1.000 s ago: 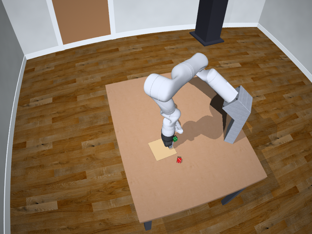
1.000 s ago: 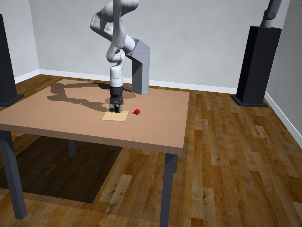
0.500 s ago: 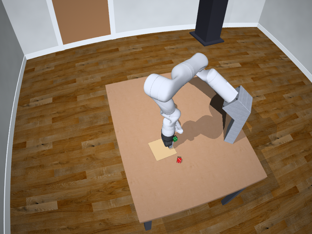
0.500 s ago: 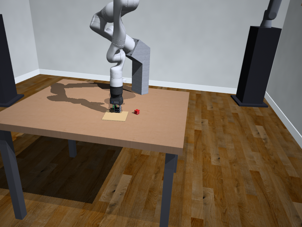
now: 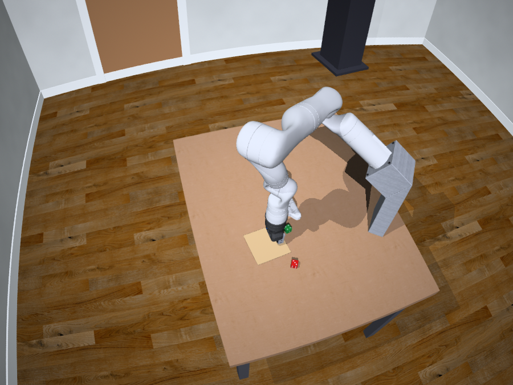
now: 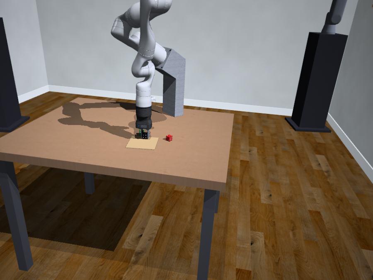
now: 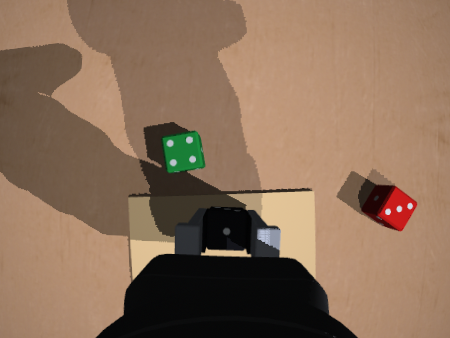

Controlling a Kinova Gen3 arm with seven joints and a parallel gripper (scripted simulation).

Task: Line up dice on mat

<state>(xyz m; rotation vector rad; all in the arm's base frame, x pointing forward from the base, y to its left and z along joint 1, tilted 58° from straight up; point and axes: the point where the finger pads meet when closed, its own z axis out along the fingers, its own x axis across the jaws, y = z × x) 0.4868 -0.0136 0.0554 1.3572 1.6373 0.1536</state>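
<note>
Right now the black die is 1 cm below my hand. The rest, counted from my hand: green die 5 cm behind, 2 cm to the right, 2 cm below; tan mat 5 cm ahead, 1 cm to the right, 3 cm below; red die 12 cm to the left, 2 cm below.
</note>
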